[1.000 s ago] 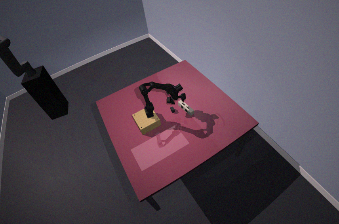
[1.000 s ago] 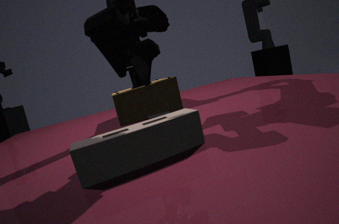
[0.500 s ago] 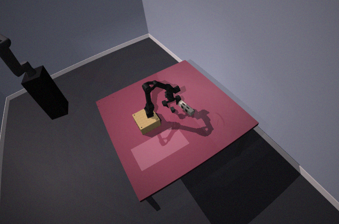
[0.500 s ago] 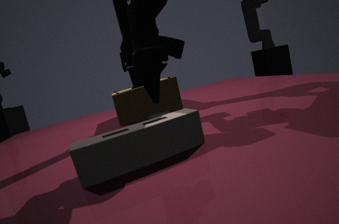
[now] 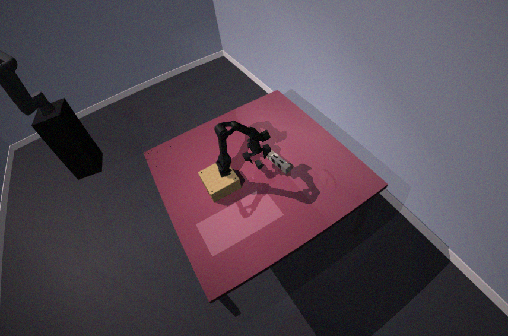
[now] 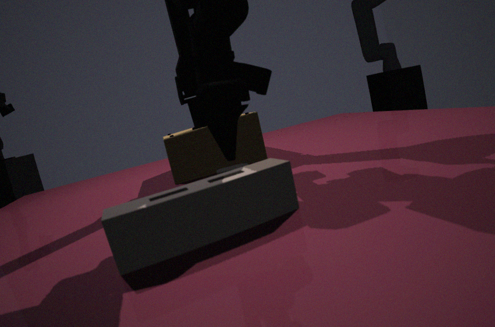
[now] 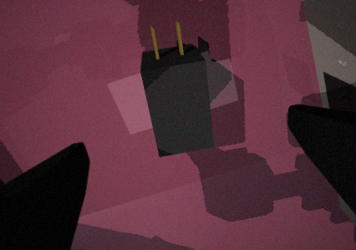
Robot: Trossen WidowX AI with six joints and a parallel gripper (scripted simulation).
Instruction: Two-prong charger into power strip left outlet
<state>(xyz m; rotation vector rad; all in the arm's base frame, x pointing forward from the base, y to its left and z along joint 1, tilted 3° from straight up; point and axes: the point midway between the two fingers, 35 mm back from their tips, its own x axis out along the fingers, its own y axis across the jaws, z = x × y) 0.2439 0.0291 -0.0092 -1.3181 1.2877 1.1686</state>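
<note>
My gripper tip is 20 mm to the right of the charger and 40 mm above it.
</note>
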